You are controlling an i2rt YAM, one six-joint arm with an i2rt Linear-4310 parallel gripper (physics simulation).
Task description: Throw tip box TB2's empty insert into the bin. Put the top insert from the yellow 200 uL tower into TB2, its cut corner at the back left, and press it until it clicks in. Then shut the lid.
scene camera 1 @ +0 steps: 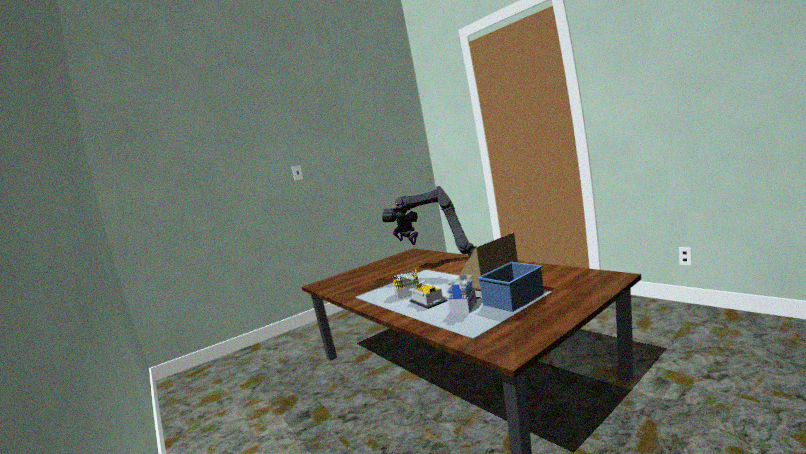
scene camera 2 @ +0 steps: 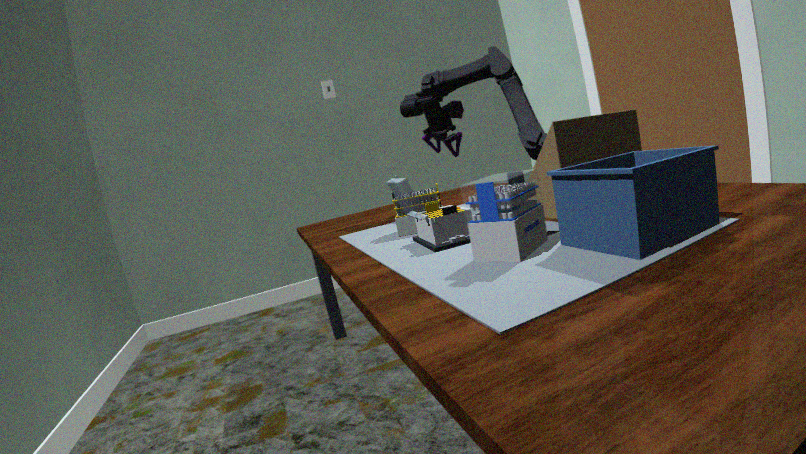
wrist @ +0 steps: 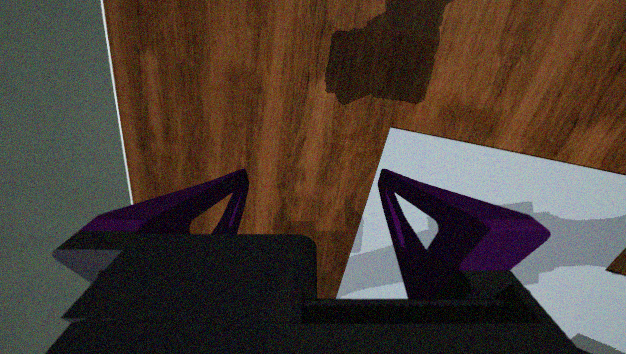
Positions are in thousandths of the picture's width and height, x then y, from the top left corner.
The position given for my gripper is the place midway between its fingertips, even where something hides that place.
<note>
My gripper (scene camera 2: 555, 340) is open and holds nothing. A blue-trimmed tower of inserts (scene camera 2: 627, 477) sits on a grey mat (scene camera 1: 599, 702).
The blue-trimmed tower of inserts also shows in scene camera 1 (scene camera 1: 571, 638). My gripper is seen too in the wrist view (wrist: 501, 499). The grey mat is seen too in the wrist view (wrist: 907, 778). The wrist view does not show the blue-trimmed tower of inserts: it is out of frame.
</note>
